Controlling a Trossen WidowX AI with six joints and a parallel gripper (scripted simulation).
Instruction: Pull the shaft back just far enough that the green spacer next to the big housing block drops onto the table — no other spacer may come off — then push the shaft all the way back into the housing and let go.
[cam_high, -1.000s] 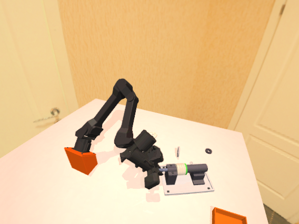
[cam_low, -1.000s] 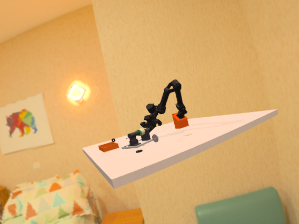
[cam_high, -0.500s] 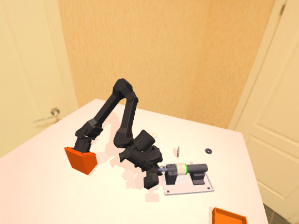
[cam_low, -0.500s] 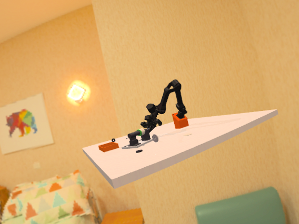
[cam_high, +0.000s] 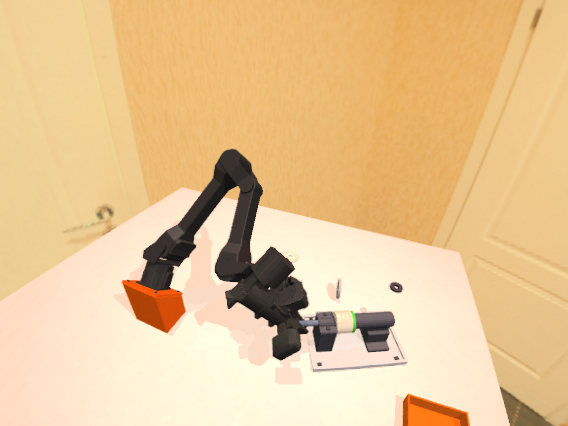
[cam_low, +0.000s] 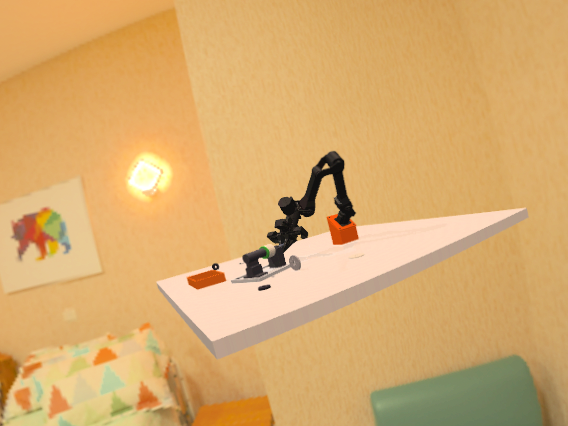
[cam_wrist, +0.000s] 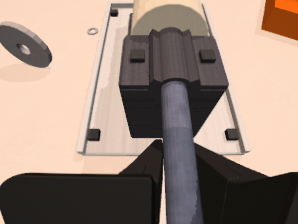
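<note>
Now: gripper tip 4 cm short of the grey shaft, 2 cm to the right of it and 2 cm below it. Round my gripper tip: grey washer (18 cm to the left, 6 cm ahead, 3 cm below); then orange tray (29 cm ahead, 18 cm to the right, 5 cm below); then green spacer (10 cm ahead, 4 cm to the left, 2 cm above).
</note>
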